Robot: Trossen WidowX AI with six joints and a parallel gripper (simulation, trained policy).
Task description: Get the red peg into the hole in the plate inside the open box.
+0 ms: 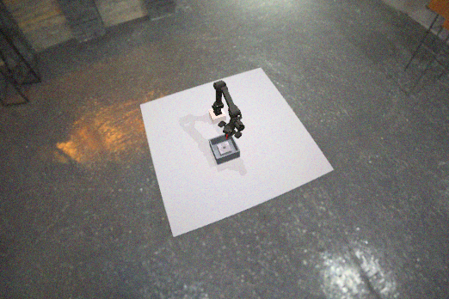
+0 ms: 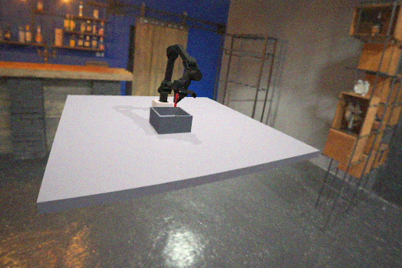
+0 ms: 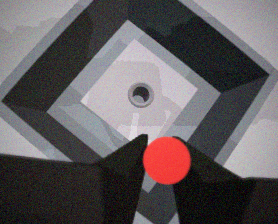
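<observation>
Now: the red peg 1 cm to the left of my gripper tip and 1 cm above it. The rest, counted from my gripper tip: plate (3 cm ahead, 3 cm to the right, 9 cm below); grey box (3 cm ahead, 3 cm to the right, 11 cm below).
</observation>
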